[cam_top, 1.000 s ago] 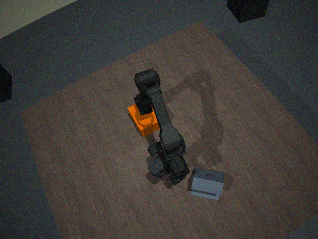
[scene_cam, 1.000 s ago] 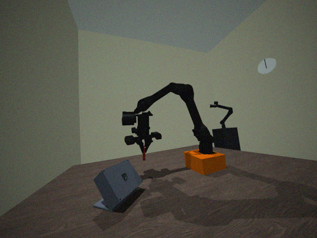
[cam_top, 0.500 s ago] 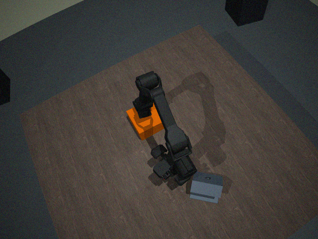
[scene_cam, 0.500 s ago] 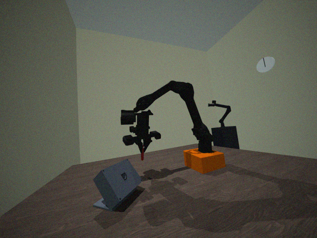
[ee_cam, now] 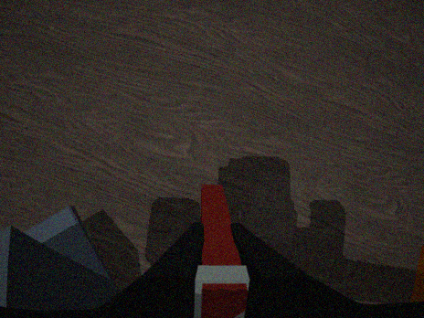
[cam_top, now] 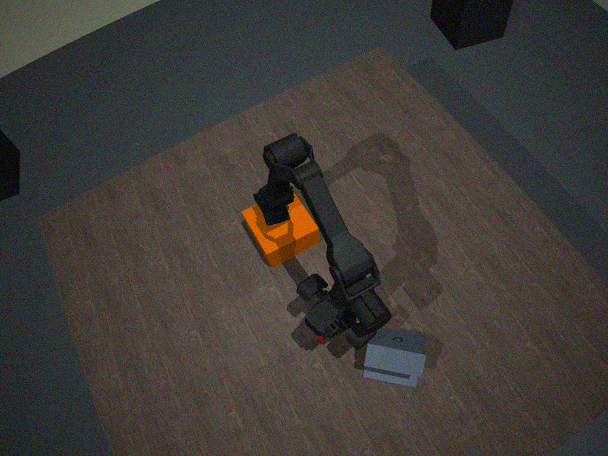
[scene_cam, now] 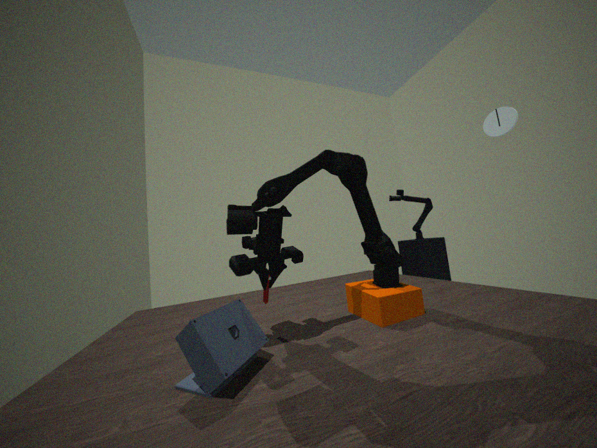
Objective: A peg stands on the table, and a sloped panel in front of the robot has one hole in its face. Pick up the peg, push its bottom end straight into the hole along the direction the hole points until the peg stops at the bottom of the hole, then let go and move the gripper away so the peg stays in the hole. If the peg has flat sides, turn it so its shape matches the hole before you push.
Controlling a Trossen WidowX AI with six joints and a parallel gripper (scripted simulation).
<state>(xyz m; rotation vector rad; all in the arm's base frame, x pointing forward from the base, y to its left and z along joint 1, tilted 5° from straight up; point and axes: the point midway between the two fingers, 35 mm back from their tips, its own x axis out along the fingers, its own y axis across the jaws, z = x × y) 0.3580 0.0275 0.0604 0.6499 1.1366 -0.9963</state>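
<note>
My gripper tip is 80 mm short of the grey sloped panel, 140 mm to the right of it and 60 mm above it. The rest, counted from my gripper tip: red peg 10 mm to the left, 10 mm above.
</note>
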